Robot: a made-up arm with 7 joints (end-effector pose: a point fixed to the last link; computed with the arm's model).
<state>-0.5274 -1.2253 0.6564 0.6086 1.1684 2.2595 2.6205</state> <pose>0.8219 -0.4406 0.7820 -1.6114 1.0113 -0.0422</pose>
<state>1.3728 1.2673 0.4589 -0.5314 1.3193 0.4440 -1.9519</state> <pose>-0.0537 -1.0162 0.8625 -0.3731 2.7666 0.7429</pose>
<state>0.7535 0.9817 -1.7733 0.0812 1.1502 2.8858 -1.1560</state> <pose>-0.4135 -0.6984 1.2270 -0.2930 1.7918 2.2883</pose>
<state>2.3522 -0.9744 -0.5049 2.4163 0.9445 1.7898 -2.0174</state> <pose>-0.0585 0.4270 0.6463 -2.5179 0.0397 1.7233</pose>
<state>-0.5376 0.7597 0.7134 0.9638 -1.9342 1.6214 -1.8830</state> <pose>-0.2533 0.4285 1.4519 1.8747 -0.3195 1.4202</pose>
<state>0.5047 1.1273 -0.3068 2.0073 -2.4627 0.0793 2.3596</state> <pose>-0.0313 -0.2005 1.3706 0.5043 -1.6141 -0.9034</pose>
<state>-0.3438 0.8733 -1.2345 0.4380 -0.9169 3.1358 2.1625</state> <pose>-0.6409 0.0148 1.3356 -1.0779 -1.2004 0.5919</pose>
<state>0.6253 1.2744 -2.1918 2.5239 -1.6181 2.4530 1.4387</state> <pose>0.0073 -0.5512 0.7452 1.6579 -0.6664 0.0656</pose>
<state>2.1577 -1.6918 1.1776 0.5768 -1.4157 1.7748 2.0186</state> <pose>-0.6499 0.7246 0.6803 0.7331 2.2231 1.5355</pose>
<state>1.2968 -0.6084 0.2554 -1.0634 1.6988 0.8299 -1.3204</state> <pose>0.2041 0.1527 1.5922 1.1820 -2.2370 1.6583</pose>
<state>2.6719 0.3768 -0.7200 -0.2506 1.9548 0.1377 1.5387</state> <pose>0.3479 -0.1850 1.7216 0.0374 -1.2497 -1.8991</pose>
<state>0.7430 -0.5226 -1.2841 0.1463 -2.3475 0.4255 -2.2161</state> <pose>0.5785 0.3420 1.5490 0.6857 -2.0874 1.4225</pose>
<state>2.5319 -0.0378 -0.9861 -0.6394 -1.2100 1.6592 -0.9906</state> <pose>-0.0726 -0.1878 1.5795 -0.1736 -1.5029 -0.8372</pose>
